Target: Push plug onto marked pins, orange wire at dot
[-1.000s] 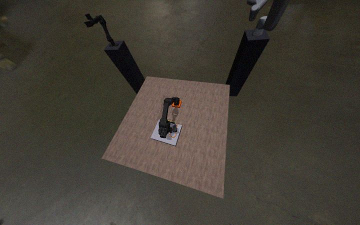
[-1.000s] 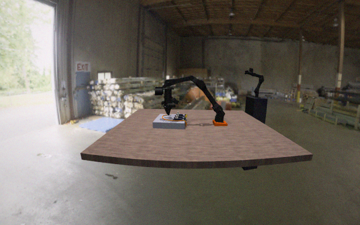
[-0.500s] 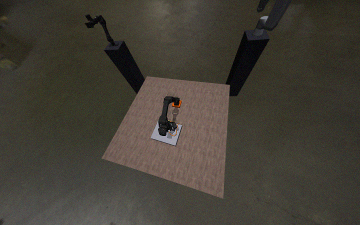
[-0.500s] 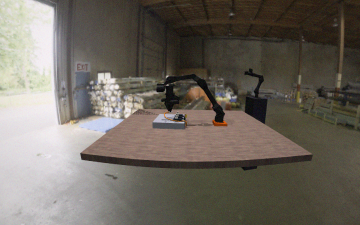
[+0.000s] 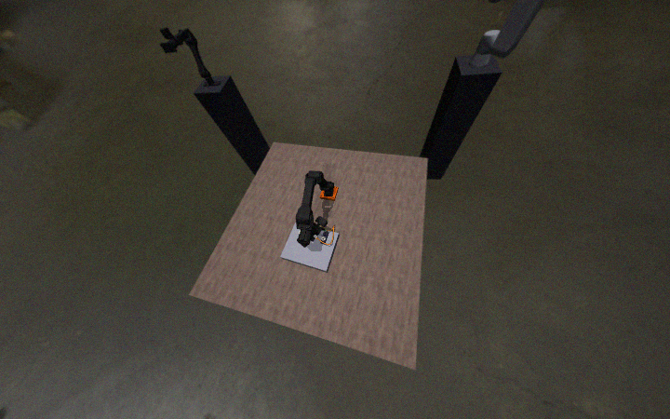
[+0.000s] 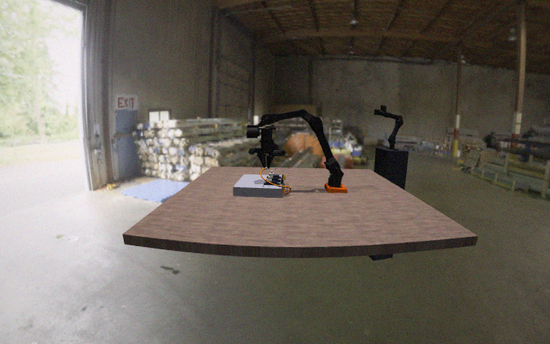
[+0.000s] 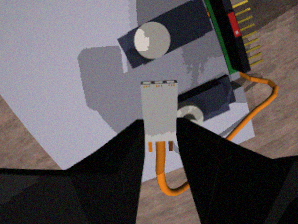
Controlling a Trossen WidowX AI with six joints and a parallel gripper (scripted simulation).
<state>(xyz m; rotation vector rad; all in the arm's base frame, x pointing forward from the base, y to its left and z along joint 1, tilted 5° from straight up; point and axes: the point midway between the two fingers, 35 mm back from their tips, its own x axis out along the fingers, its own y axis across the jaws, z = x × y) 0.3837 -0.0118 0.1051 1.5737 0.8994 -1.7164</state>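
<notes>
Now: gripper tip 8 cm past the red marked band, 1 cm to the left of it and 5 cm above it. Also, from my gripper tip: grey printed holder (7 cm ahead, 6 cm to the right, 10 cm below).
</notes>
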